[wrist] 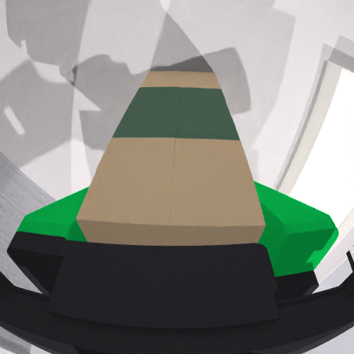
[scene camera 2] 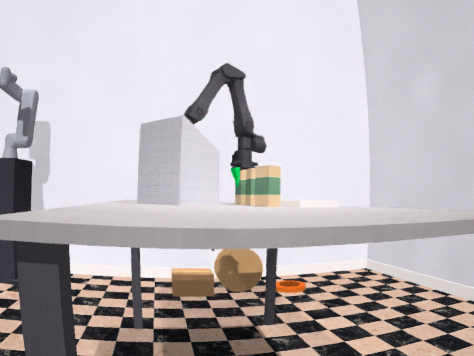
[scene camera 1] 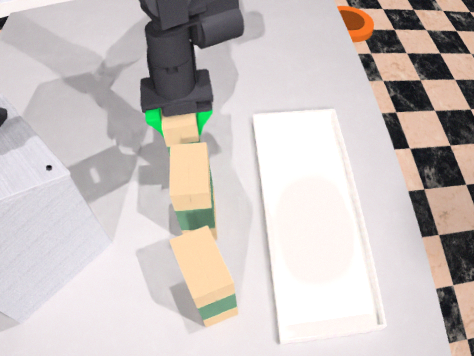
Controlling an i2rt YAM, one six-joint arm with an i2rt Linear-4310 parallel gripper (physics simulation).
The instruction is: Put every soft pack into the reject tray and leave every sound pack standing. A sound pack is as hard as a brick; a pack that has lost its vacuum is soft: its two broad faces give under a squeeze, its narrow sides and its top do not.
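Places are measured from the arm's base along level axes (x ahead, y left, z up), in centimetres.
Pixels of known places: gripper, fingertip midpoint: (scene camera 2: pixel 243 186); arm's base, origin of the base link: (scene camera 2: pixel 179 137).
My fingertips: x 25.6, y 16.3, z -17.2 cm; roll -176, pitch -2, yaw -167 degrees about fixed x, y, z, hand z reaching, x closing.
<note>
Ahead of a thing's pixels: the offset from my fingertips to its top centre.
Three tan packs with green bands stand upright in a row. My gripper (scene camera 1: pixel 180 133) (wrist: pixel 176 174) is down at the far pack @[dx +1.2, dy +0.3, dz +6.6 cm] (scene camera 1: pixel 179 122) (wrist: pixel 177 112) and shut on it, one green finger against each broad side. The fingertips are partly hidden. That pack stands upright on the table. The middle pack @[dx +4.5, dy -10.7, dz +6.5 cm] (scene camera 1: pixel 189 172) stands close in front of it, and the near pack @[dx +6.3, dy -23.8, dz +6.6 cm] (scene camera 1: pixel 205 270) (scene camera 2: pixel 268 186) stands at a slight angle, nearest scene camera 1. The white reject tray (scene camera 1: pixel 295 145) (scene camera 2: pixel 320 203) lies to the right of the row, with no pack in it.
A tall grey block with a sloped top (scene camera 1: pixel 45 240) (scene camera 2: pixel 160 162) stands left of the packs. An orange ring (scene camera 1: pixel 369 31) (scene camera 2: pixel 291 291) lies on the checkered floor beyond the table edge. A box (scene camera 2: pixel 192 282) and a round tan object (scene camera 2: pixel 245 277) show below the table.
</note>
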